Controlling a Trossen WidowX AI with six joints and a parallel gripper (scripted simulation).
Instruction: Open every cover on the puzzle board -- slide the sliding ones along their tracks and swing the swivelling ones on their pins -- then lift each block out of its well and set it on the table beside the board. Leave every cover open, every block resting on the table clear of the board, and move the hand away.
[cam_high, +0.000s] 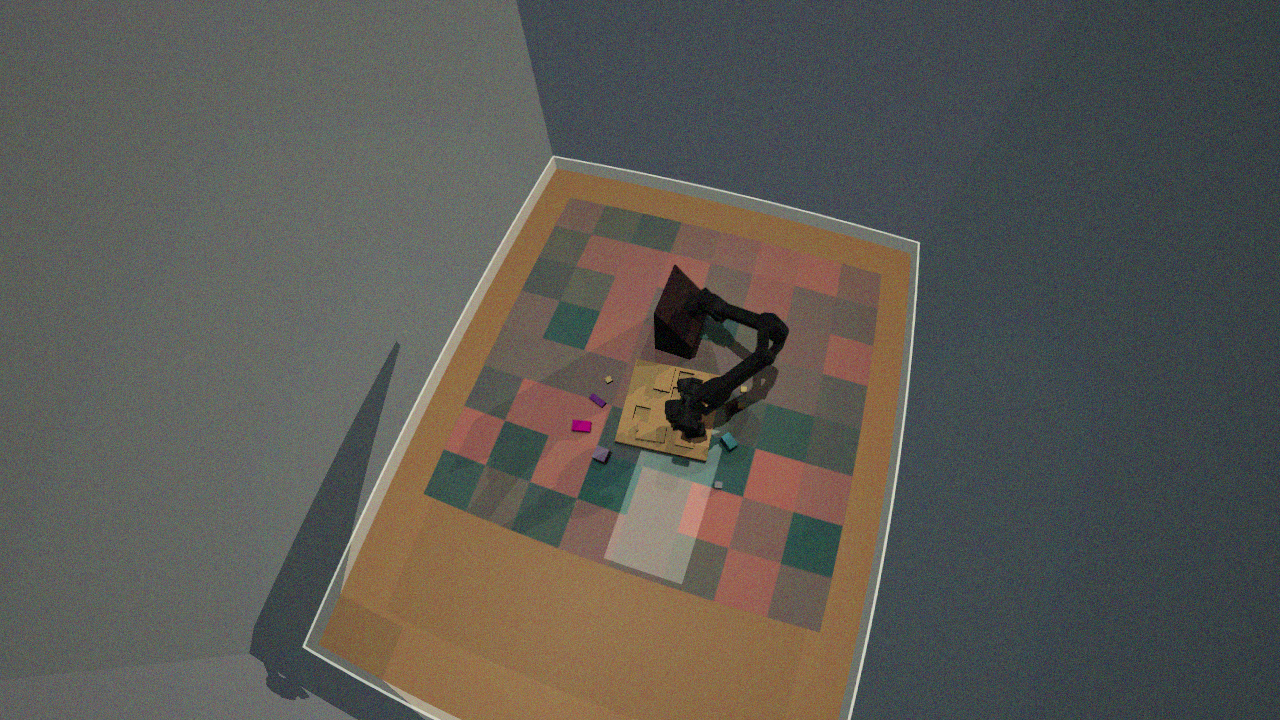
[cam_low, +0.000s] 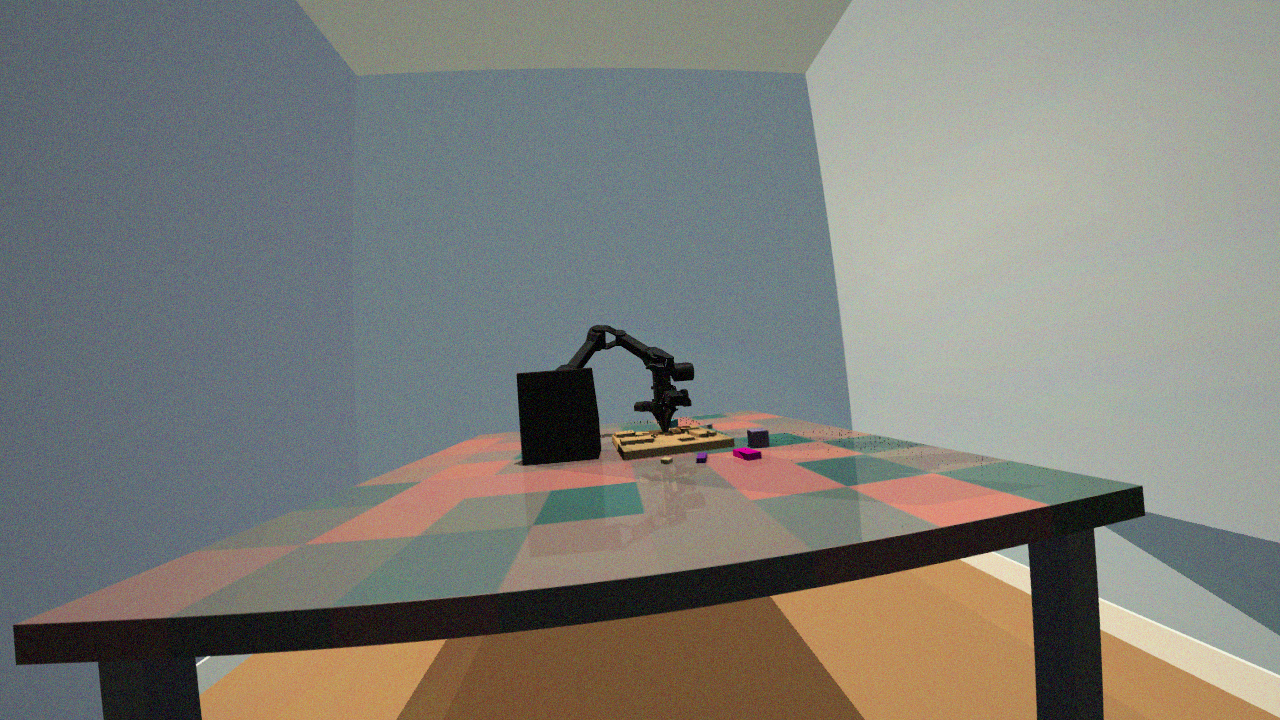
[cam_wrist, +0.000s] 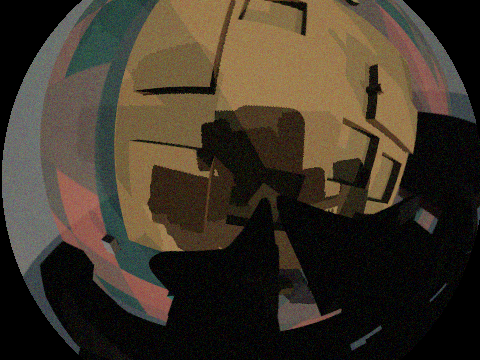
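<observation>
My gripper tip is 1 cm past the tan puzzle board, 5 cm to the left of it and 1 cm above it. Round my gripper tip: teal block 3 cm ahead, 15 cm to the left; lavender block 23 cm ahead, 21 cm to the right, 1 cm below; small grey block 17 cm ahead, 16 cm to the left, 2 cm below.
</observation>
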